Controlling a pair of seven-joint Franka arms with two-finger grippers.
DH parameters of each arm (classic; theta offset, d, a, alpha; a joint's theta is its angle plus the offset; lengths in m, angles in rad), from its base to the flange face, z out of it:
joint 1: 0 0.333 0 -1.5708
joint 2: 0 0 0 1.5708
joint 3: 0 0.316 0.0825 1.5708
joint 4: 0 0 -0.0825 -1.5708
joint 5: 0 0.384 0 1.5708
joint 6: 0 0 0.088 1.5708
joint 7: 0 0.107 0 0
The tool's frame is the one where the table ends.
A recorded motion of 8 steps. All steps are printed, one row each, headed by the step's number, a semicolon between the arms.
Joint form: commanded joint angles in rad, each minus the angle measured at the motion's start. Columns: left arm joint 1, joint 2, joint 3, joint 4, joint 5, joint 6, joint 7; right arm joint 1, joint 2, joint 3, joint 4, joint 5, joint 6, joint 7.
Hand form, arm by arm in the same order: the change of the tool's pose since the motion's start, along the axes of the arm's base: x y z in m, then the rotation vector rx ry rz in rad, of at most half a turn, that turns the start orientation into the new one. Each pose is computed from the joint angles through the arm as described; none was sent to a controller.
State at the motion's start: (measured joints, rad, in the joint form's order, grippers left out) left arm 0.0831 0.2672 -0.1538 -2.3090 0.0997 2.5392 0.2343; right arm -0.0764 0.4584 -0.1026 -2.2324 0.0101 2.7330 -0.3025
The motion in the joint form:
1: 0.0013 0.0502 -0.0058 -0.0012 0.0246 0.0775 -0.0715; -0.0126 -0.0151 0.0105 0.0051 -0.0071 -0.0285 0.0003
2: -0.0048 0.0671 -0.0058 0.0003 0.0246 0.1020 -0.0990; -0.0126 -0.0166 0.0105 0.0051 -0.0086 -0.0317 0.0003
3: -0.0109 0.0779 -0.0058 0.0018 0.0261 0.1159 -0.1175; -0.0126 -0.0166 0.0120 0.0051 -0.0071 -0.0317 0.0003
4: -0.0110 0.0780 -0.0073 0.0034 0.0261 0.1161 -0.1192; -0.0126 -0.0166 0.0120 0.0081 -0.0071 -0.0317 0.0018
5: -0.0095 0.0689 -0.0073 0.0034 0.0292 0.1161 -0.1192; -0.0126 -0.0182 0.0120 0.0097 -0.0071 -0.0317 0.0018
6: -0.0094 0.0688 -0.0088 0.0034 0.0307 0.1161 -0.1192; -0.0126 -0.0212 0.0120 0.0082 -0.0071 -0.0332 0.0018
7: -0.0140 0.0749 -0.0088 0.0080 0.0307 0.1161 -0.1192; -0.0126 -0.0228 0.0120 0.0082 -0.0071 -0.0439 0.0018
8: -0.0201 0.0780 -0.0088 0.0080 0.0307 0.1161 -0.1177; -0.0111 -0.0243 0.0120 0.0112 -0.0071 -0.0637 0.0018
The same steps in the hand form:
1: 0.0018 -0.0047 -0.0196 -0.0045 -0.0283 0.0451; 0.0014 -0.0008 0.0071 0.0044 0.0084 0.0020
2: 0.0026 -0.0086 -0.0257 -0.0103 -0.0372 0.0664; 0.0013 -0.0007 0.0076 0.0041 0.0102 0.0032
3: 0.0029 -0.0123 -0.0295 -0.0131 -0.0418 0.0775; 0.0014 0.0001 0.0076 0.0054 0.0100 0.0032
4: 0.0035 -0.0131 -0.0289 -0.0139 -0.0435 0.0778; 0.0026 -0.0001 0.0086 0.0050 0.0070 0.0018
5: 0.0047 -0.0124 -0.0242 -0.0121 -0.0529 0.0765; 0.0035 -0.0002 0.0100 0.0045 0.0038 0.0019
6: 0.0047 -0.0132 -0.0241 -0.0120 -0.0532 0.0739; 0.0032 -0.0001 0.0110 0.0048 0.0038 0.0018
7: 0.0055 -0.0157 -0.0257 -0.0129 -0.0516 0.0695; 0.0024 0.0000 0.0109 0.0065 0.0127 0.0014
8: 0.0047 -0.0189 -0.0273 -0.0131 -0.0485 0.0620; 0.0019 0.0009 0.0110 0.0093 0.0277 0.0022

